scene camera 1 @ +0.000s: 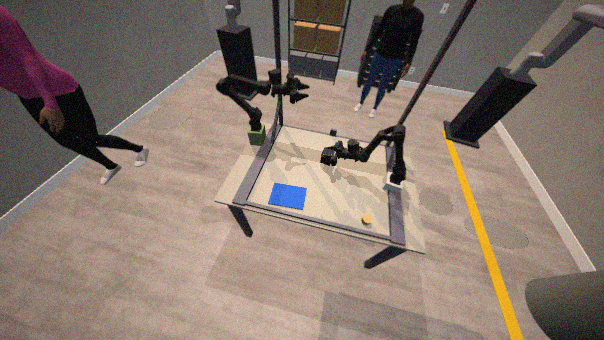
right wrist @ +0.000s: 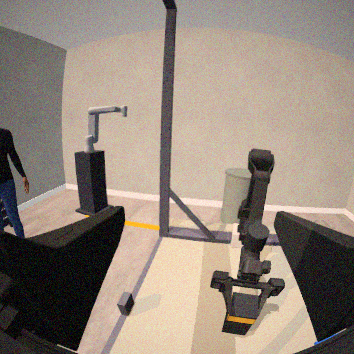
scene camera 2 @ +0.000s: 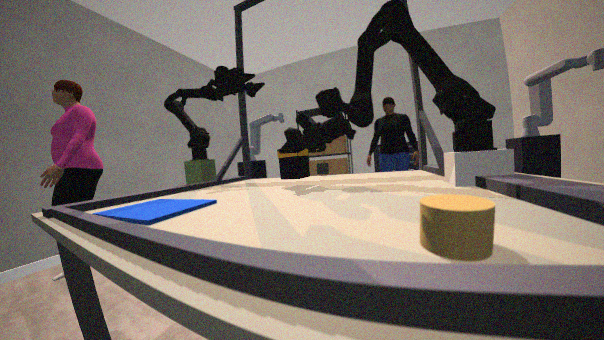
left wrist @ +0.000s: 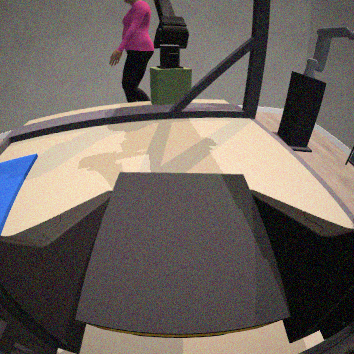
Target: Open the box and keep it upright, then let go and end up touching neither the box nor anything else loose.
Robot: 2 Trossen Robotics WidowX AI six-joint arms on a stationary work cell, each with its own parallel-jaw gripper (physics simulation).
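Places are measured from the left arm's base along level axes (x ahead, y left, z up), in centimetres.
Pixels of known places: left gripper, fingertip midpoint: (scene camera 1: 324, 151) (right wrist: 242, 314) (scene camera 2: 286, 152) (left wrist: 181, 198); right gripper, fingertip midpoint: (scene camera 1: 309, 91) (right wrist: 203, 217) (scene camera 2: 260, 79); left arm's base, link origin: (scene camera 1: 395, 179) (scene camera 2: 473, 151); right arm's base, link origin: (scene camera 1: 256, 128) (left wrist: 169, 67).
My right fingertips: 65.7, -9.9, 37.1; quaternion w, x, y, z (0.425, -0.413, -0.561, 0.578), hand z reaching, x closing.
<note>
Ahead of a thing's pixels: the offset from my right fingertips to its top centre, as dx, dy, dz. "*": to the spot under its first point.
The box @(-20.2, +9.9, -32.2) (scene camera 1: 328, 159) (scene camera 2: 294, 167) (left wrist: 182, 255) (right wrist: 239, 328) is black with a yellow band and a dark grey lid. It looks closed and about upright, low over the back part of the table; in scene camera 2 its base seems slightly above the surface. My left gripper (scene camera 1: 333, 152) (scene camera 2: 295, 144) (left wrist: 181, 198) (right wrist: 242, 314) is shut on the box, one finger on each side of it. Whether the fingers bear on lid or body is hard to tell. My right gripper (scene camera 1: 306, 90) (scene camera 2: 256, 81) (right wrist: 203, 217) is open and empty, high above the table's back left, well apart from the box.
A flat blue square @(* -7.5, +45.1, -43.0) (scene camera 1: 288, 196) (scene camera 2: 157, 209) (left wrist: 14, 185) lies at the table's front left. A yellow cylinder @(-54.5, +41.4, -40.3) (scene camera 1: 366, 219) (scene camera 2: 457, 228) stands at the front right. A small dark block @(-16.4, -20.2, -38.1) (scene camera 1: 333, 132) (right wrist: 125, 303) is at the back edge. Frame posts (right wrist: 167, 125) rise beside the table.
</note>
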